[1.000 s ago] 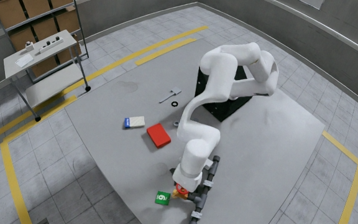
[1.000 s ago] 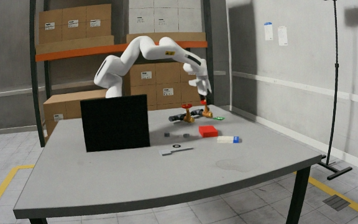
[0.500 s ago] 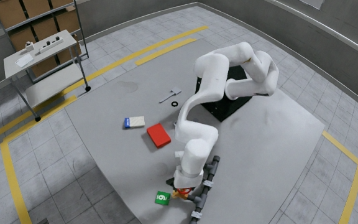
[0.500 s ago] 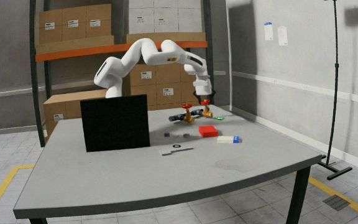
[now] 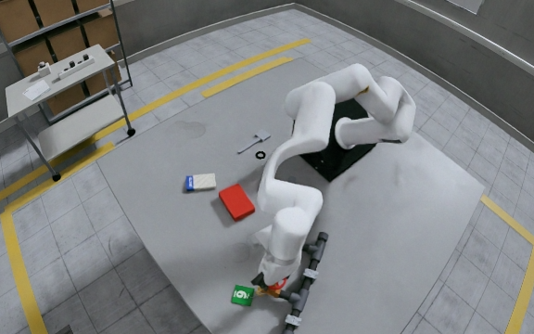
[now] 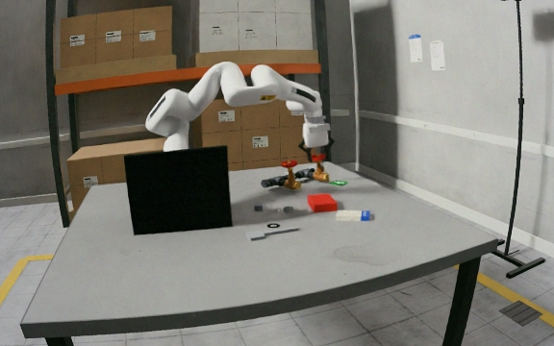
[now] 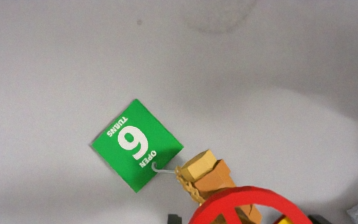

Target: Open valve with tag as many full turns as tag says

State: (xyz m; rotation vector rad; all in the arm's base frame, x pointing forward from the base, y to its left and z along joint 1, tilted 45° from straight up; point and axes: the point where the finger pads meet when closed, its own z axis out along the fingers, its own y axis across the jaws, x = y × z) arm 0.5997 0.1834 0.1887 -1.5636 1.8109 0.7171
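Now: the green tag 110 mm below my hand, 70 mm ahead of it and 30 mm to the right of it. From my hand the other things lie so: grey nut: 320 mm to the right, 230 mm behind, 110 mm below; then white-and-blue box: 470 mm to the right, 110 mm below, 50 mm behind; then red block: 320 mm to the right, 110 mm behind, 100 mm below.
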